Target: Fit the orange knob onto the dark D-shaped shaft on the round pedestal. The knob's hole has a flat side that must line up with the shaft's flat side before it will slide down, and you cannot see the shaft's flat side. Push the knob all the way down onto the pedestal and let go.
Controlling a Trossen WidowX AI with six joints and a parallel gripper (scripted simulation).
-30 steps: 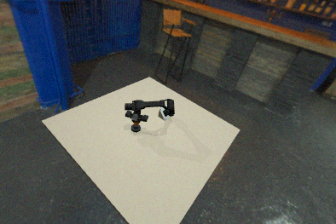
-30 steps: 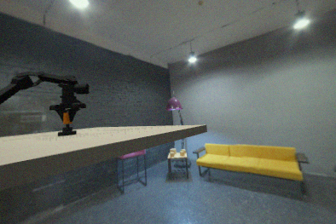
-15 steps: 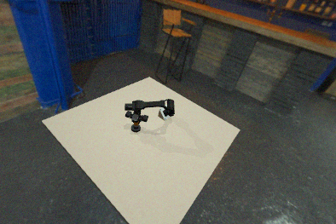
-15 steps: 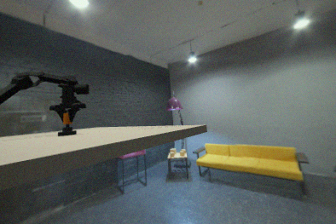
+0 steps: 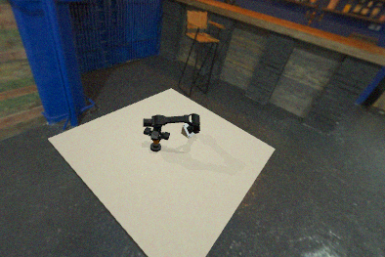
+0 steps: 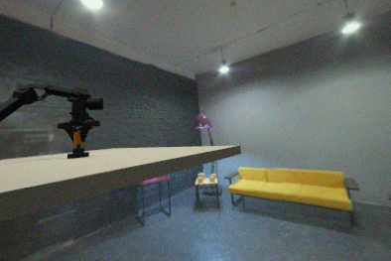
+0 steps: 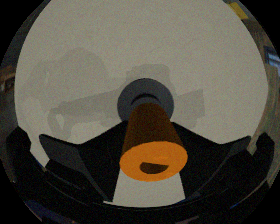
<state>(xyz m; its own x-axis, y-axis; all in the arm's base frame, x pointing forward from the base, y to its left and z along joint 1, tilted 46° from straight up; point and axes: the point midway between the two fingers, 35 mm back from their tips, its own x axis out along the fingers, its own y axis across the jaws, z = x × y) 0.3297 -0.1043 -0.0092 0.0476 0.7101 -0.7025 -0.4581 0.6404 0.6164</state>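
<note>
My gripper tip is 20 mm below the orange knob. Also, from my gripper tip: round pedestal 40 mm below.
</note>
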